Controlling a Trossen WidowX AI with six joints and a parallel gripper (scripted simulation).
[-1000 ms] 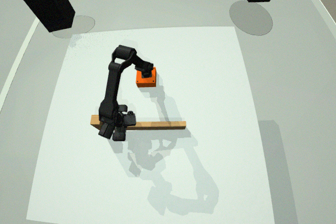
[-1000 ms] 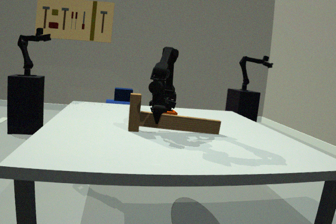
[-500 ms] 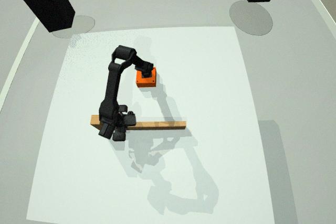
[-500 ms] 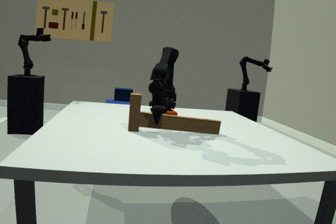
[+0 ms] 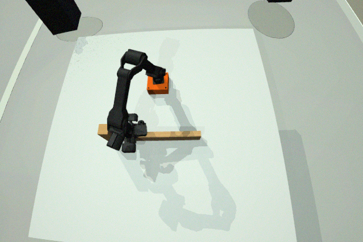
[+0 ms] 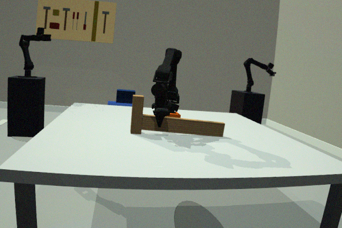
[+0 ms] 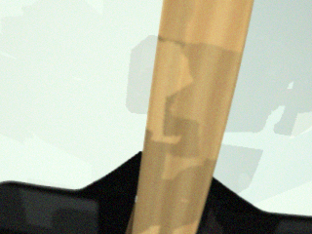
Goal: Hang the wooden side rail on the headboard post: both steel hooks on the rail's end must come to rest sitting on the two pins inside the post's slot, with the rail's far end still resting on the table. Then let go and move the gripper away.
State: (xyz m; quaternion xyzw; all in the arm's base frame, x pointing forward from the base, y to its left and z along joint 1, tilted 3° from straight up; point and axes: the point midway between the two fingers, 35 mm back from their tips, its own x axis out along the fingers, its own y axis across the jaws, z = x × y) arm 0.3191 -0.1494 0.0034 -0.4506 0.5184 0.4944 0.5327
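Now: the headboard post 11 cm to the right of my gripper tip, 5 cm above it and 1 cm behind it.
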